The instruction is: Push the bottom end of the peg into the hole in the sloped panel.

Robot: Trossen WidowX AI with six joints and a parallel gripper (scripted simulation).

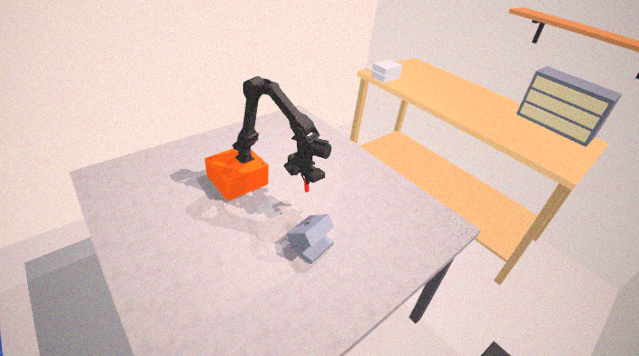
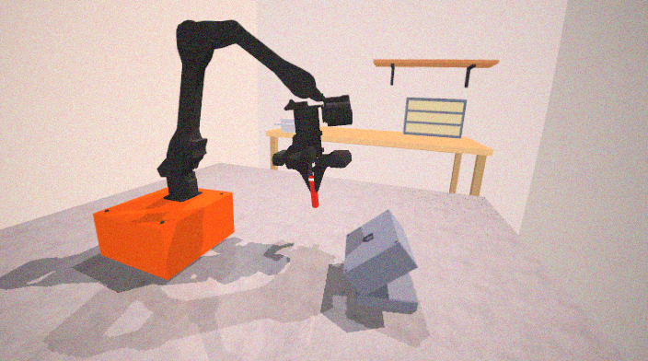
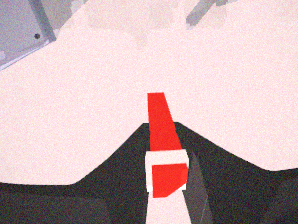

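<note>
The grey sloped panel lies 170 mm ahead of my gripper tip, 110 mm to the right of it and 50 mm below it. From my gripper tip the other things lie so: red peg 20 mm above.
</note>
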